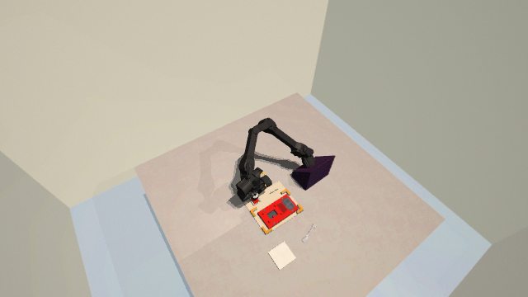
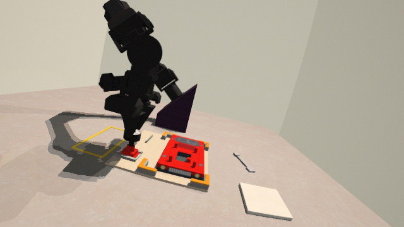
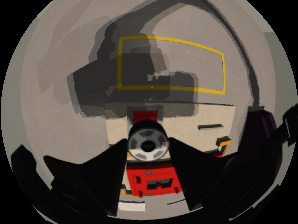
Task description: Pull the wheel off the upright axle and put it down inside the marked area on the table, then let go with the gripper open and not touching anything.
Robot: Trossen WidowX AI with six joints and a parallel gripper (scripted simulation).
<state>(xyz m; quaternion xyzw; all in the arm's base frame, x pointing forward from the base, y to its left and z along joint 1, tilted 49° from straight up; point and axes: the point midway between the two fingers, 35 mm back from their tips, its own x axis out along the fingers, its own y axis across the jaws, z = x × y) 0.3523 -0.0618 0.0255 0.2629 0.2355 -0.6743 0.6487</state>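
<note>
Now: the black upright axle 2 cm below my gripper tip. From my gripper tip the other things lie so: grey wrench: 11 cm behind, 32 cm to the left, 6 cm below; wheel: right at my gripper tip; square plate: 7 cm ahead, 32 cm to the left, 5 cm below.
</note>
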